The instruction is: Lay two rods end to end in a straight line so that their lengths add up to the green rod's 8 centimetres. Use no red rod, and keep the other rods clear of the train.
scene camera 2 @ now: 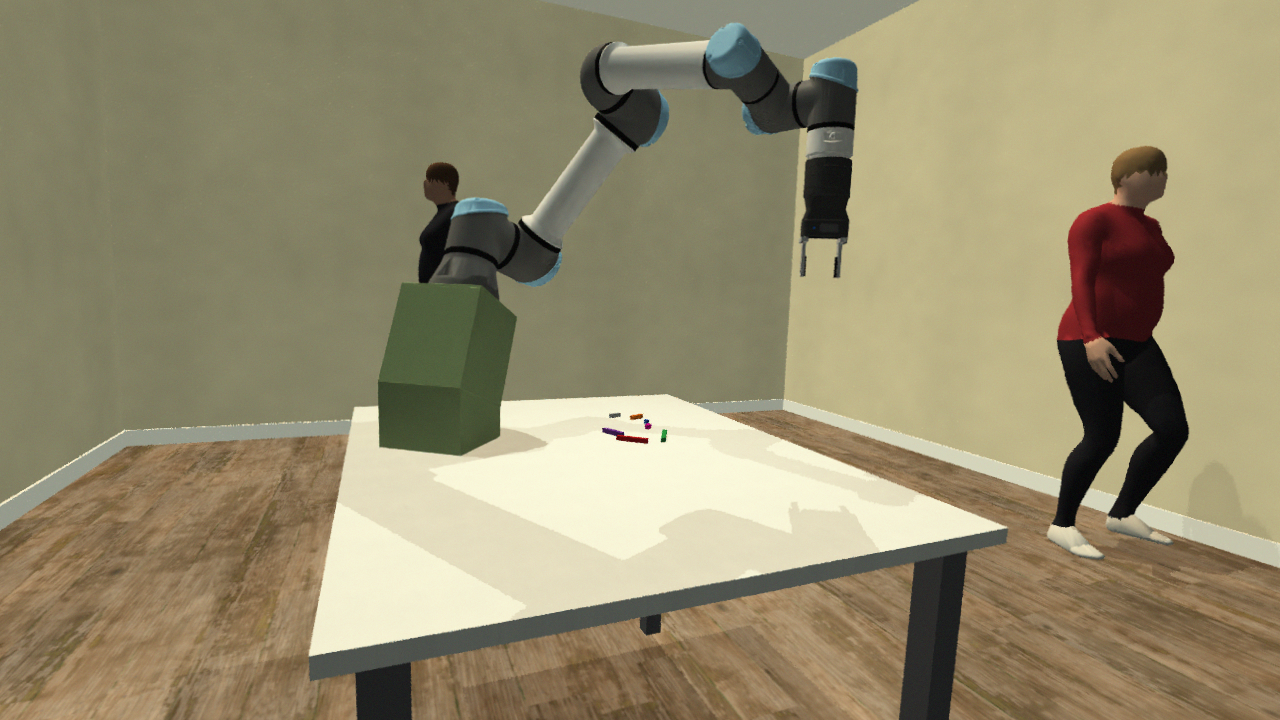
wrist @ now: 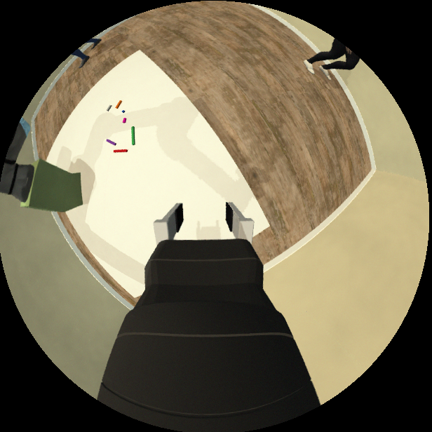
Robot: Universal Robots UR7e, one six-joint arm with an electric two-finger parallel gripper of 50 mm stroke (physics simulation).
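Places are measured from the arm's base along level axes (x left, y ahead, z down), in millimetres.
Pixels of known places: gripper, fingertip midpoint: (scene camera 2: 819, 277); arm's base at its link origin: (scene camera 2: 462, 300).
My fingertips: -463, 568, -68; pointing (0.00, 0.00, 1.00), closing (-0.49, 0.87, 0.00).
For each thing: its top centre in the pictures, then the offset to it from my fingertips, as dx, dy, dz. Level surfaces: height alone.
- green rod at its top centre: (scene camera 2: 664, 433) +331, -143, +349
- red rod at its top centre: (scene camera 2: 632, 436) +316, -223, +349
- purple rod at its top centre: (scene camera 2: 613, 430) +386, -245, +349
- short magenta rod at its top centre: (scene camera 2: 648, 424) +426, -145, +349
- tiny blue piece at its top centre: (scene camera 2: 646, 419) +474, -132, +349
- orange rod at its top centre: (scene camera 2: 636, 414) +533, -137, +349
- grey rod at its top centre: (scene camera 2: 614, 413) +562, -186, +349
- white table at its surface level: dz +359
My gripper (scene camera 2: 820, 268) (wrist: 204, 211) is open and empty, high above the table and away from the rods. The green rod (scene camera 2: 664, 436) (wrist: 133, 135) is the longest in the wrist view. The red rod (scene camera 2: 631, 439) (wrist: 120, 151) lies near one end of it, turned crosswise. The purple rod (scene camera 2: 612, 431) (wrist: 111, 142) lies slanted beside the red rod, apart from it in the wrist view. The short magenta rod (scene camera 2: 647, 426) (wrist: 124, 120) and the tiny blue piece (scene camera 2: 646, 420) (wrist: 123, 111) lie apart. The orange rod (scene camera 2: 636, 416) (wrist: 118, 104) and grey rod (scene camera 2: 614, 415) (wrist: 109, 108) lie at the far side.
The white table (scene camera 2: 554, 555) (wrist: 165, 175) carries the rods and shadows of the arm. The green pedestal (scene camera 2: 434, 358) (wrist: 57, 187) under the arm stands at the table's left. A person in red (scene camera 2: 1118, 268) stands right of the table, and one in black (scene camera 2: 436, 234) behind the pedestal.
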